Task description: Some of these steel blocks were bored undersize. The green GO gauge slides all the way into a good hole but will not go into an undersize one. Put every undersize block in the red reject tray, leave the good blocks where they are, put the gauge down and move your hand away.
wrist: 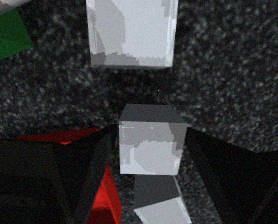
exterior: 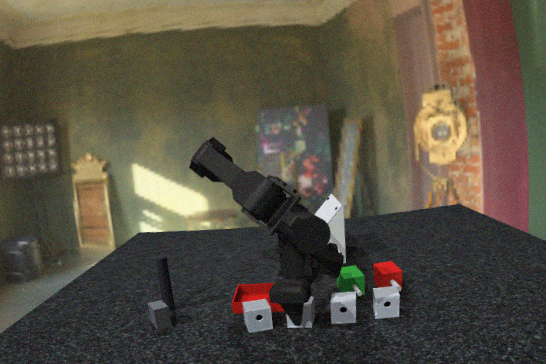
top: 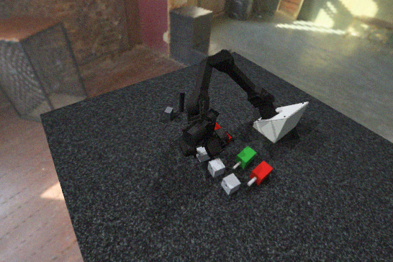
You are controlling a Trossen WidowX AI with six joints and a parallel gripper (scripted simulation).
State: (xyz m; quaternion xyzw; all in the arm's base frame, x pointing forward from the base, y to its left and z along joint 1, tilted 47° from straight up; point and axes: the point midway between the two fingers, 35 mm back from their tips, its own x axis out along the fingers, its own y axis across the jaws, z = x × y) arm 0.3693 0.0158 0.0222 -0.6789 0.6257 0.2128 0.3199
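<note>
My gripper tip is now 100 mm past the red reject tray, 70 mm to the left of it and 10 mm above it. Also, from my gripper tip: green gauge: 120 mm behind, 110 mm to the left, 10 mm above; then red gauge: 190 mm to the left, 120 mm behind, 10 mm above.
</note>
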